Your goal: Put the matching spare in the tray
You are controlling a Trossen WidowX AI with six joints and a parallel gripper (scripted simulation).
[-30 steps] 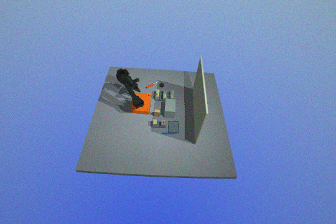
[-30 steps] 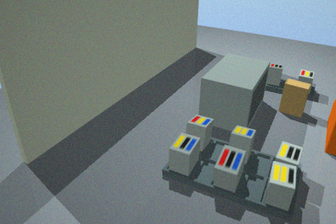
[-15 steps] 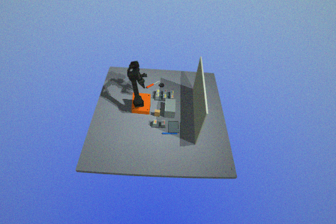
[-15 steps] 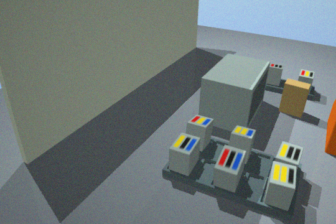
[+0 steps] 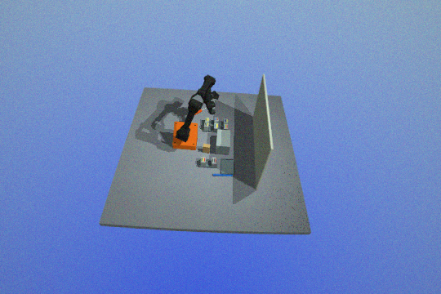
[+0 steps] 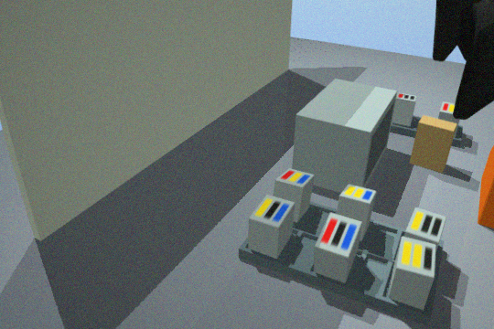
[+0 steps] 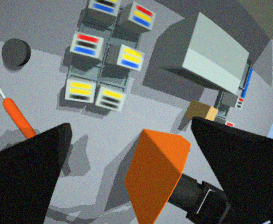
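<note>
Now: gripper tip 6 cm short of the rack, 2 cm to the right of it and 20 cm above it. Round my gripper tip: black disc 1 cm ahead, 19 cm to the left, 20 cm below; mounted unit 13 cm ahead, 16 cm to the right, 15 cm below; brown box 2 cm ahead, 23 cm to the right, 17 cm below.
</note>
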